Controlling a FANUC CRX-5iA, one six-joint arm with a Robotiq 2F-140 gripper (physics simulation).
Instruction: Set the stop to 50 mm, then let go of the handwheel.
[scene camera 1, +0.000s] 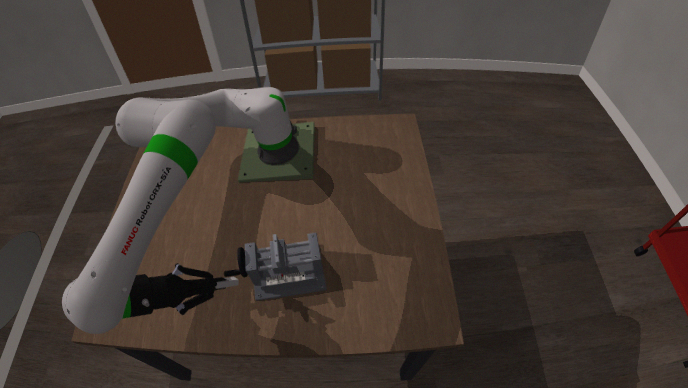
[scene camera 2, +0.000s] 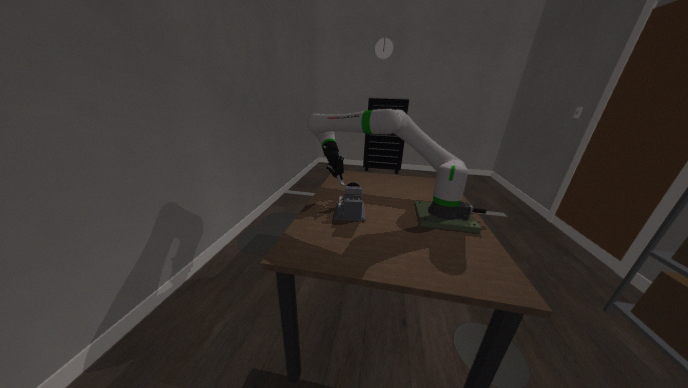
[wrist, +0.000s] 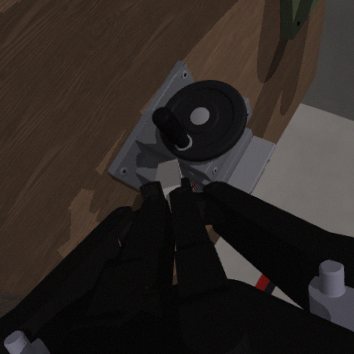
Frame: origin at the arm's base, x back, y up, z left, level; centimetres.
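Seen in the pictures: gripper, fingertip midpoint: (scene camera 1: 235, 280) (scene camera 2: 342, 185) (wrist: 171, 176); arm's base, origin of the base link: (scene camera 1: 278, 149) (scene camera 2: 443, 212).
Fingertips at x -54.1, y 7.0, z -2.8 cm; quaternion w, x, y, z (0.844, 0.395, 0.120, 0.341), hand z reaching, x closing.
Offsets run from my fingertips to a thing's top centre. "pt": to the spot under its first point. Level surfaces: height alone.
The grey stop fixture (scene camera 1: 321, 267) (scene camera 2: 353, 208) (wrist: 125, 155) sits on the table. Its upright stop block {dz +10.5, dx +8.1, dy +3.4 cm} (scene camera 1: 278, 252) stands left of the middle of the rails in scene camera 1. A white scale {pt dz +14.3, dx +2.8, dy -3.4 cm} (scene camera 1: 292, 279) with a small red mark runs along the front; its numbers are too small to read. The black handwheel {pt dz +1.2, dx +4.8, dy +1.9 cm} (scene camera 1: 241, 261) (scene camera 2: 353, 185) (wrist: 225, 102) is on the fixture's left end, and its crank handle {dz -1.9, dx +3.0, dy -0.8 cm} (scene camera 1: 232, 273) (wrist: 167, 124) points toward the wrist camera. My gripper (scene camera 1: 236, 282) (scene camera 2: 343, 183) (wrist: 171, 176) is shut and empty, its pale tips beside the handwheel's lower rim, near the handle's base in the wrist view.
The wooden table {dy -9.0 cm} (scene camera 1: 380, 310) (scene camera 2: 380, 265) carries the green base plate (scene camera 1: 247, 172) (scene camera 2: 425, 220) of the arm, behind the fixture in scene camera 1. A shelf rack (scene camera 1: 317, 44) with boxes stands behind the table. Part of a red cart (scene camera 1: 672, 255) shows at the right.
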